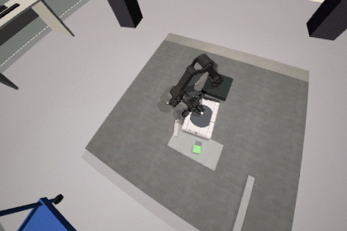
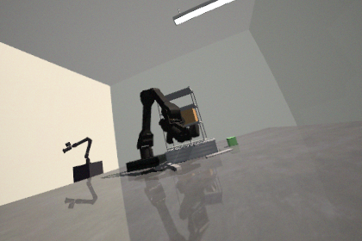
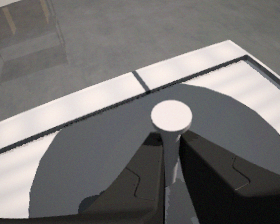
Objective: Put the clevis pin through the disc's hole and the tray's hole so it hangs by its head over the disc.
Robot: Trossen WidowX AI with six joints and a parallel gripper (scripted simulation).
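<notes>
My gripper tip is 4 cm above the steel tray and 1 cm to the left of it. The rest, counted from my gripper tip: dark aluminium disc 3 cm below; green block 21 cm ahead, 7 cm below, 2 cm to the left; steel clevis pin 1 cm below.
</notes>
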